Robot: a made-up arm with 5 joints. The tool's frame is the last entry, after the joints.
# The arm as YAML. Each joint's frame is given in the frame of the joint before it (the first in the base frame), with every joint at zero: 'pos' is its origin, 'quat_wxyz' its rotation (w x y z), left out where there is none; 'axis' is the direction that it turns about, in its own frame. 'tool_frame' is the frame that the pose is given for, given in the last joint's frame.
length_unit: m
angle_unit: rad
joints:
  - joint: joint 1
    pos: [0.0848, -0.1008, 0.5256]
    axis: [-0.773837, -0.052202, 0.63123]
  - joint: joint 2
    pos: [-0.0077, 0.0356, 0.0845]
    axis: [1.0, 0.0, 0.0]
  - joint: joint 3
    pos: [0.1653, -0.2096, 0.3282]
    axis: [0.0, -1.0, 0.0]
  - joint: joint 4
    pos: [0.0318, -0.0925, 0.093]
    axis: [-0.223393, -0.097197, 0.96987]
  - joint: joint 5
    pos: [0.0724, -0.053, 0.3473]
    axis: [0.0, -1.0, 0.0]
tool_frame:
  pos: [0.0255, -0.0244, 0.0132]
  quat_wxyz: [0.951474, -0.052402, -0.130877, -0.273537]
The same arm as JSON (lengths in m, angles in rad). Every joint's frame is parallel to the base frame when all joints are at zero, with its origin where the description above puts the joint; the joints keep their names.
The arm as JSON. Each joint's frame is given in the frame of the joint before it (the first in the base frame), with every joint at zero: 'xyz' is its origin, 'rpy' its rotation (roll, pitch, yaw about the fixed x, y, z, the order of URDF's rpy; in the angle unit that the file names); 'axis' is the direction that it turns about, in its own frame. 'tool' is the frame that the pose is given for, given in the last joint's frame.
{"units": {"length": "m", "angle": "rad"}, "joints": [{"name": "joint 1", "type": "revolute", "origin": {"xyz": [0.0848, -0.1008, 0.5256], "rpy": [0.0, 0.0, 0.0]}, "axis": [-0.773837, -0.052202, 0.63123]}, {"name": "joint 2", "type": "revolute", "origin": {"xyz": [-0.0077, 0.0356, 0.0845], "rpy": [0.0, 0.0, 0.0]}, "axis": [1.0, 0.0, 0.0]}, {"name": "joint 3", "type": "revolute", "origin": {"xyz": [0.1653, -0.2096, 0.3282], "rpy": [0.0, 0.0, 0.0]}, "axis": [0.0, -1.0, 0.0]}, {"name": "joint 4", "type": "revolute", "origin": {"xyz": [0.0318, -0.0925, 0.093], "rpy": [0.0, 0.0, 0.0]}, "axis": [-0.223393, -0.097197, 0.96987]}, {"name": "joint 5", "type": "revolute", "origin": {"xyz": [0.0724, -0.053, 0.3473], "rpy": [0.0, 0.0, 0.0]}, "axis": [0.0, -1.0, 0.0]}], "tool": {"origin": {"xyz": [0.0255, -0.0244, 0.0132], "rpy": [-0.0293, -0.2814, -0.5557]}}}
